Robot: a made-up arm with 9 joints. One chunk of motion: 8 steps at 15 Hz.
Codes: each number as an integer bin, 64 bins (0 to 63) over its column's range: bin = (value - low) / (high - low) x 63, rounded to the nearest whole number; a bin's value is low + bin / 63 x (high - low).
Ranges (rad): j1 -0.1..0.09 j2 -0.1..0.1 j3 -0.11..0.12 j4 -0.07..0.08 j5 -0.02..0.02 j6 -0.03..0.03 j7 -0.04..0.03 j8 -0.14..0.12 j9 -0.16..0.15
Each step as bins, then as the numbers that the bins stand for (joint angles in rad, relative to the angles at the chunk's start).
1 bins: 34 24 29 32 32 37 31 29 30
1 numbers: 0.0025 -0.0238 -0.0041 0.0062 0.0003 0.0052 -0.0056 -0.0203 -0.0124
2 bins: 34 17 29 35 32 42 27 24 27
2 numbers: 0.0025 -0.0460 -0.0041 0.0133 0.0003 0.0100 -0.0100 -0.0410 -0.0271
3 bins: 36 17 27 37 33 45 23 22 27
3 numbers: 0.0086 -0.0460 -0.0114 0.0181 0.0010 0.0129 -0.0144 -0.0492 -0.0271
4 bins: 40 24 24 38 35 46 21 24 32
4 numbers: 0.0206 -0.0238 -0.0224 0.0205 0.0022 0.0138 -0.0167 -0.0410 -0.0025
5 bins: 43 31 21 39 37 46 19 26 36
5 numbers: 0.0297 -0.0016 -0.0333 0.0229 0.0035 0.0138 -0.0189 -0.0327 0.0171
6 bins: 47 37 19 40 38 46 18 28 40
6 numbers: 0.0417 0.0175 -0.0406 0.0252 0.0041 0.0138 -0.0200 -0.0244 0.0368
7 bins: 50 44 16 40 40 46 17 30 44
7 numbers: 0.0508 0.0397 -0.0516 0.0252 0.0054 0.0138 -0.0211 -0.0162 0.0565
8 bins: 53 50 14 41 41 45 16 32 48
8 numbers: 0.0598 0.0587 -0.0589 0.0276 0.0060 0.0129 -0.0222 -0.0079 0.0762
